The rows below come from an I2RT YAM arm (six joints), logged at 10 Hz.
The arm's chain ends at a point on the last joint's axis. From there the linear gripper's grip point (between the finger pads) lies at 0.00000 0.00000 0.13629 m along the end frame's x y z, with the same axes.
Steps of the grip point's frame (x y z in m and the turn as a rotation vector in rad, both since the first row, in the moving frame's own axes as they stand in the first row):
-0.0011 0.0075 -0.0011 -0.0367 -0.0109 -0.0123
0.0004 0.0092 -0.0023 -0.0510 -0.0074 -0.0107
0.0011 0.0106 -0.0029 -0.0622 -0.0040 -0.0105
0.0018 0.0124 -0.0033 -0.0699 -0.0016 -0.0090
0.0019 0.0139 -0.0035 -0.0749 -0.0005 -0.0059
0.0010 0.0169 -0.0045 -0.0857 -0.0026 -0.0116
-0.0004 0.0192 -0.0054 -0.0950 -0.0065 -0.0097
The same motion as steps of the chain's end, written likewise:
0.0004 0.0025 -0.0010 -0.0367 -0.0109 -0.0123
0.0014 0.0022 -0.0021 -0.0510 -0.0074 -0.0107
0.0016 0.0021 -0.0026 -0.0622 -0.0040 -0.0105
0.0020 0.0029 -0.0030 -0.0699 -0.0016 -0.0090
0.0019 0.0037 -0.0031 -0.0749 -0.0005 -0.0059
0.0013 0.0052 -0.0040 -0.0857 -0.0026 -0.0116
0.0004 0.0063 -0.0048 -0.0950 -0.0065 -0.0097

